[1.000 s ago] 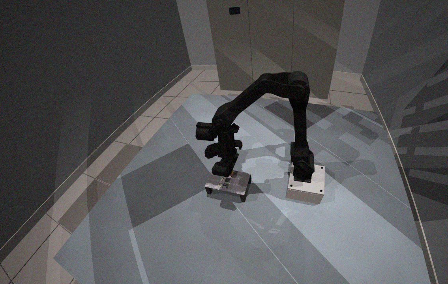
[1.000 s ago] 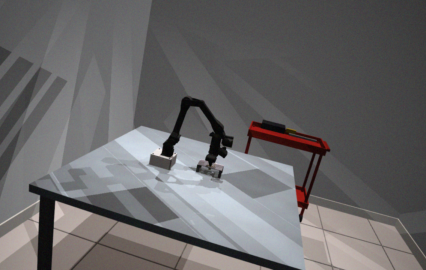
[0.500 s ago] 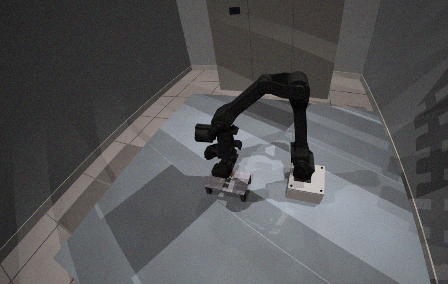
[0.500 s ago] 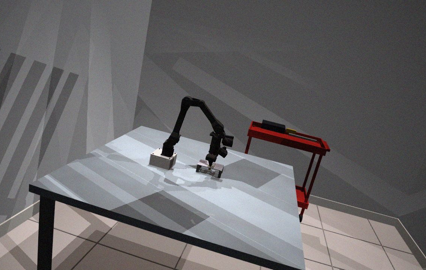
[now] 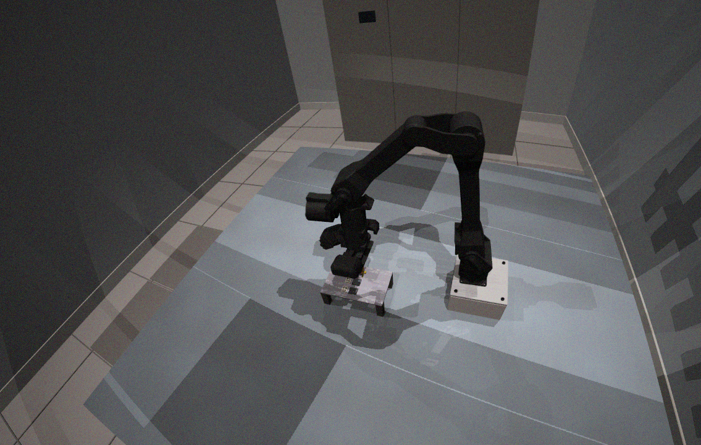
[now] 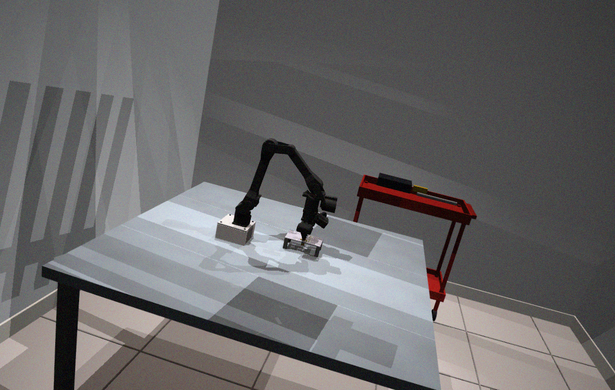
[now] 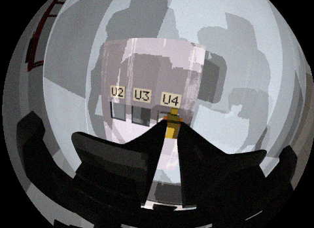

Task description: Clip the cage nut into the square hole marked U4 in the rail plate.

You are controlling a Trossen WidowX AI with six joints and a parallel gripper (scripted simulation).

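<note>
The cage nut is 10 mm below my gripper tip.
</note>
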